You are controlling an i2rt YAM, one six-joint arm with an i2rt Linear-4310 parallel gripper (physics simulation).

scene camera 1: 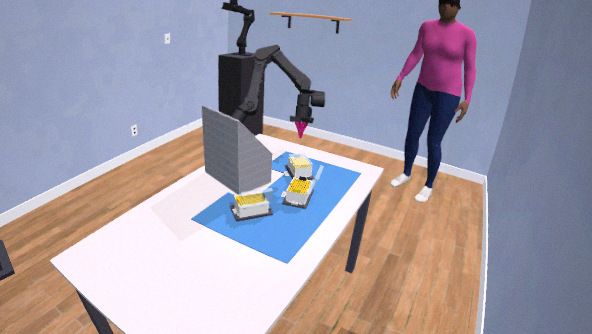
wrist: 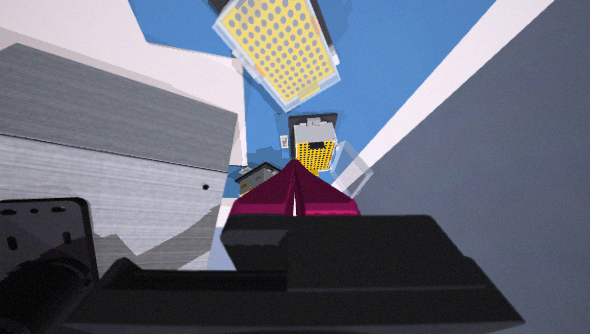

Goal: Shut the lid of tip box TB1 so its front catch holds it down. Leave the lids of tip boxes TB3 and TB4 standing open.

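The farthest tip box has its clear lid lying over the yellow rack; whether its catch holds is too small to tell. The middle tip box has its clear lid standing open. The nearest tip box has its clear lid raised in the scene view; my fingers partly hide this box in the wrist view. The box labels are not readable. My gripper is shut and empty, with its magenta fingertips above the farthest box, apart from it.
The boxes stand on a blue mat on the white table. A tall grey slanted block stands beside them, near the arm's base. A person stands beyond the table.
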